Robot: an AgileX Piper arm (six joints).
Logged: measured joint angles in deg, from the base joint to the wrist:
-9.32, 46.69, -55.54, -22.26, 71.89, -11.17
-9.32, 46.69, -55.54, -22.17, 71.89, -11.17
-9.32, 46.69, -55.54, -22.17, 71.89, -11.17
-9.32, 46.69, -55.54, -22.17, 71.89, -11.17
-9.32, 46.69, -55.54, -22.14, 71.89, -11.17
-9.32, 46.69, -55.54, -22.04, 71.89, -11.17
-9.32, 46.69, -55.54, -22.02, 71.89, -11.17
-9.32, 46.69, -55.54, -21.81, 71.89, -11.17
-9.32, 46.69, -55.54, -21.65, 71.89, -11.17
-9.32, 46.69, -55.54, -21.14, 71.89, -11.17
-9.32, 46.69, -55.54, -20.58, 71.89, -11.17
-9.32, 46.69, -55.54, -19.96, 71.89, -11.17
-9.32, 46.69, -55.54, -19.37, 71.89, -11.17
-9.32, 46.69, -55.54, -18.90, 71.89, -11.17
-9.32, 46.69, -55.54, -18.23, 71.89, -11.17
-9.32, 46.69, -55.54, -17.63, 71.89, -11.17
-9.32, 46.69, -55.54, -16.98, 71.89, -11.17
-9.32, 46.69, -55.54, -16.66, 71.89, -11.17
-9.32, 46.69, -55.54, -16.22, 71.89, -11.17
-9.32, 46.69, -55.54, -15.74, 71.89, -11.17
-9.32, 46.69, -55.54, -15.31, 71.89, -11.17
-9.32, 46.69, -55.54, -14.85, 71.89, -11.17
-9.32, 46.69, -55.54, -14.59, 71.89, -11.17
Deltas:
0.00, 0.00, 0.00, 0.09, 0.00, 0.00
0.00, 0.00, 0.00, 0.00, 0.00, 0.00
0.00, 0.00, 0.00, 0.00, 0.00, 0.00
0.00, 0.00, 0.00, 0.03, 0.00, 0.00
0.00, 0.00, 0.00, 0.10, 0.00, 0.00
0.00, 0.00, 0.00, 0.02, 0.00, 0.00
0.00, 0.00, 0.00, 0.21, 0.00, 0.00
0.00, 0.00, 0.00, 0.16, 0.00, 0.00
0.00, 0.00, 0.00, 0.51, 0.00, 0.00
0.00, 0.00, 0.00, 0.56, 0.00, 0.00
0.00, 0.00, 0.00, 0.62, 0.00, 0.00
0.00, 0.00, 0.00, 0.59, 0.00, 0.00
0.00, 0.00, 0.00, 0.47, 0.00, 0.00
0.00, 0.00, 0.00, 0.67, 0.00, 0.00
0.00, 0.00, 0.00, 0.60, 0.00, 0.00
0.00, 0.00, 0.00, 0.65, 0.00, 0.00
0.00, 0.00, 0.00, 0.32, 0.00, 0.00
0.00, 0.00, 0.00, 0.44, 0.00, 0.00
0.00, 0.00, 0.00, 0.48, 0.00, 0.00
0.00, 0.00, 0.00, 0.43, 0.00, 0.00
0.00, 0.00, 0.00, 0.46, 0.00, 0.00
0.00, 0.00, 0.00, 0.26, 0.00, 0.00

